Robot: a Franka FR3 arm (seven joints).
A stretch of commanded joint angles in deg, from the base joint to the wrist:
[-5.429 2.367 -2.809 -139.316 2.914 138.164 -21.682]
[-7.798 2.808 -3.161 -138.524 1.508 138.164 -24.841]
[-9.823 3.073 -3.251 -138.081 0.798 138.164 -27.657]
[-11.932 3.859 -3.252 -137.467 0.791 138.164 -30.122]
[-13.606 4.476 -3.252 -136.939 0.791 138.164 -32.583]
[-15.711 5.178 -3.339 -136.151 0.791 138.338 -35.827]
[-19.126 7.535 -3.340 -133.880 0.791 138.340 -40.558]
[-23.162 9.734 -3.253 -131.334 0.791 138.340 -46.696]
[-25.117 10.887 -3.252 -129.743 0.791 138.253 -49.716]
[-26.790 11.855 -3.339 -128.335 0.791 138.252 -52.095]
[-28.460 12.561 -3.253 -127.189 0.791 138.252 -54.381]
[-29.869 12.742 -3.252 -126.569 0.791 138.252 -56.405]
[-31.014 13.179 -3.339 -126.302 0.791 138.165 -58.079]
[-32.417 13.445 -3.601 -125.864 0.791 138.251 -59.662]
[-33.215 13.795 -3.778 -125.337 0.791 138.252 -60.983]
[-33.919 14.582 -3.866 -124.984 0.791 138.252 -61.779]
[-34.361 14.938 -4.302 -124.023 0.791 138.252 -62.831]
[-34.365 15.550 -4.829 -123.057 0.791 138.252 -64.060]
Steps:
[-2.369 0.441 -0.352 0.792 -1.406 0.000 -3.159]
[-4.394 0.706 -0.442 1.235 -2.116 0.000 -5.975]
[-6.503 1.492 -0.443 1.849 -2.123 0.000 -8.440]
[-8.177 2.109 -0.443 2.377 -2.123 0.000 -10.901]
[-10.282 2.811 -0.530 3.165 -2.123 0.174 -14.145]
[-13.697 5.168 -0.531 5.436 -2.123 0.176 -18.876]
[-17.733 7.367 -0.444 7.982 -2.123 0.176 -25.014]
[-19.688 8.520 -0.443 9.573 -2.123 0.089 -28.034]
[-21.361 9.488 -0.530 10.981 -2.123 0.088 -30.413]
[-23.031 10.194 -0.444 12.127 -2.123 0.088 -32.699]
[-24.440 10.375 -0.443 12.747 -2.123 0.088 -34.723]
[-25.585 10.812 -0.530 13.014 -2.123 0.001 -36.397]
[-26.988 11.078 -0.792 13.452 -2.123 0.087 -37.980]
[-27.786 11.428 -0.969 13.979 -2.123 0.088 -39.301]
[-28.490 12.215 -1.057 14.332 -2.123 0.088 -40.097]
[-28.932 12.571 -1.493 15.293 -2.123 0.088 -41.149]
[-28.936 13.183 -2.020 16.259 -2.123 0.088 -42.378]

